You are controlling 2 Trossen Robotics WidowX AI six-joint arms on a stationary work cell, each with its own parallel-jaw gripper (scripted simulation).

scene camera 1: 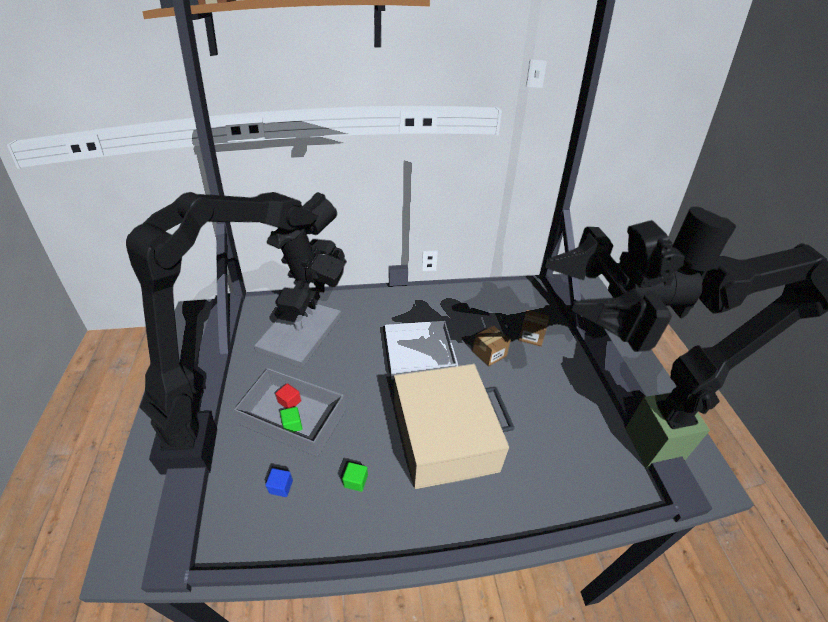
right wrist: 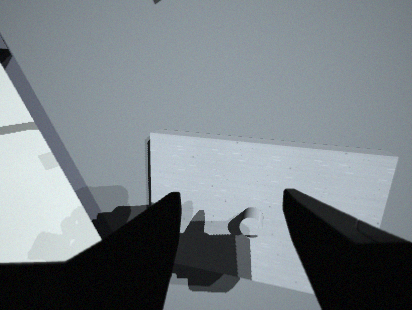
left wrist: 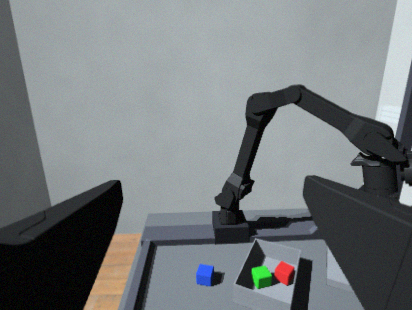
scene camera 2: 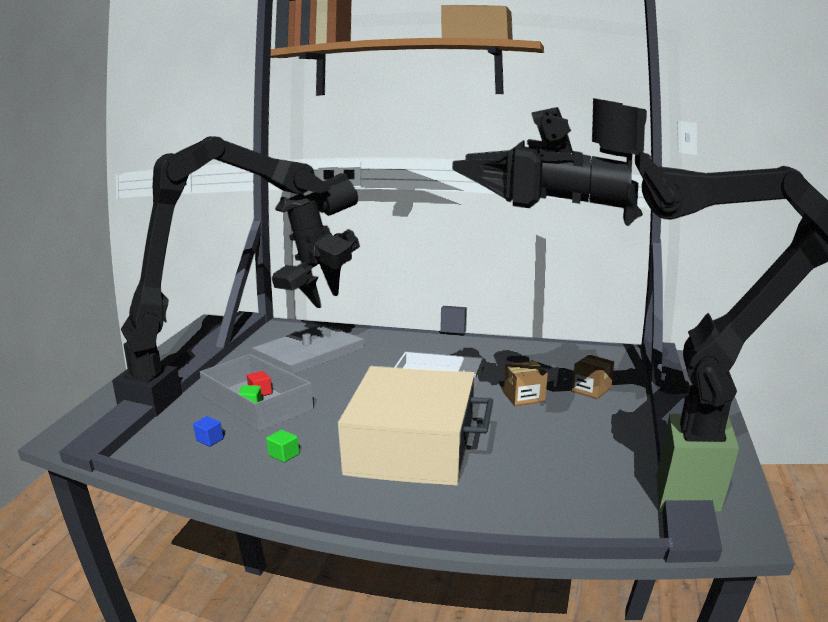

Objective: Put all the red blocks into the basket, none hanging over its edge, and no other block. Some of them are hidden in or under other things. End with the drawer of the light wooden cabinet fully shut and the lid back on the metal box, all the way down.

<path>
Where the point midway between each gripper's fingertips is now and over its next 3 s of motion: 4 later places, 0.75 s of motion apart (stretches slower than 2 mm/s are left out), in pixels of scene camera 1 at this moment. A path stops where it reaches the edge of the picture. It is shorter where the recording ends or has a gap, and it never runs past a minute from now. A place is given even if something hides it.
The left gripper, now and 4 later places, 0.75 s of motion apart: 557, 283; 555, 284; 556, 286; 489, 297; 458, 318
The right gripper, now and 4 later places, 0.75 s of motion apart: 317, 300; 358, 286; 322, 339; 284, 376; 285, 385
</path>
